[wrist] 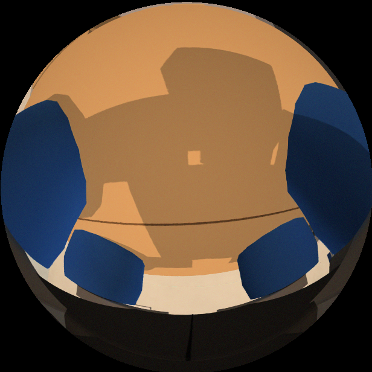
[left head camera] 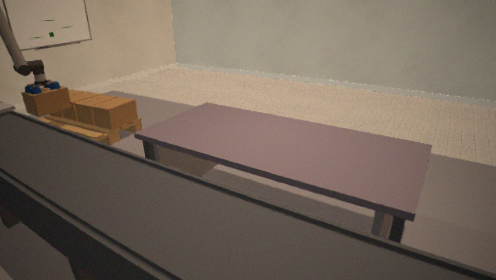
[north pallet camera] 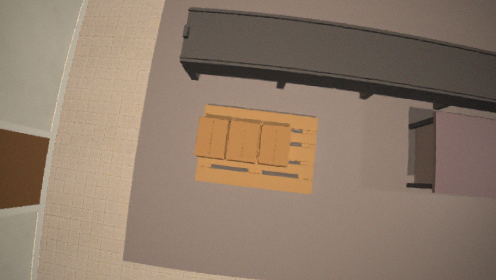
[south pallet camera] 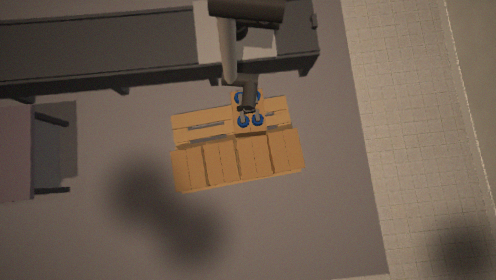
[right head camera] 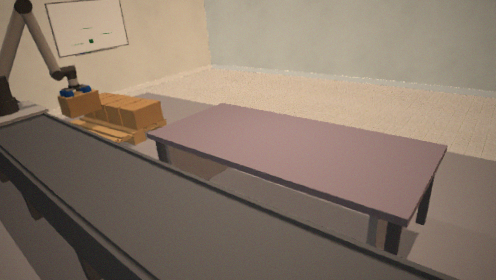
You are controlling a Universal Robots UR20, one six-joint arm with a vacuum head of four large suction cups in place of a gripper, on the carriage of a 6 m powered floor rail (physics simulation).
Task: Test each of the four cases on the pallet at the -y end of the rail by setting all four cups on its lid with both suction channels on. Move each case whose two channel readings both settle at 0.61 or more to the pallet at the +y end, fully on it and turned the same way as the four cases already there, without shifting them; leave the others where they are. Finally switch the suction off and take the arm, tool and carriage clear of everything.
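My suction gripper (left head camera: pixel 44 87) (right head camera: pixel 76 90) (south pallet camera: pixel 249 109) (wrist: pixel 189 220) has its four blue cups on the lid of an orange-brown case (left head camera: pixel 47 103) (right head camera: pixel 80 104) (south pallet camera: pixel 250 129) (wrist: pixel 150 25). That case is low at the rail side of the pallet (left head camera: pixel 80 129) (right head camera: pixel 107 131) (south pallet camera: pixel 200 118), beside a row of four cases, turned about as they are. The row shows its right-hand case (south pallet camera: pixel 286 152) and its left-hand case (south pallet camera: pixel 187 167). Whether the held case's base touches the pallet is hidden. The north view's pallet (north pallet camera: pixel 250 183) bears three cases (north pallet camera: pixel 212 138) (north pallet camera: pixel 243 141) (north pallet camera: pixel 274 145).
The dark rail (left head camera: pixel 200 215) (right head camera: pixel 200 215) (north pallet camera: pixel 310 50) (south pallet camera: pixel 100 50) runs past both pallets. The pale carriage (right head camera: pixel 30 112) (south pallet camera: pixel 206 35) is at the four-case pallet. A mauve table (left head camera: pixel 300 150) (right head camera: pixel 300 150) (north pallet camera: pixel 465 155) (south pallet camera: pixel 15 150) stands between the pallets.
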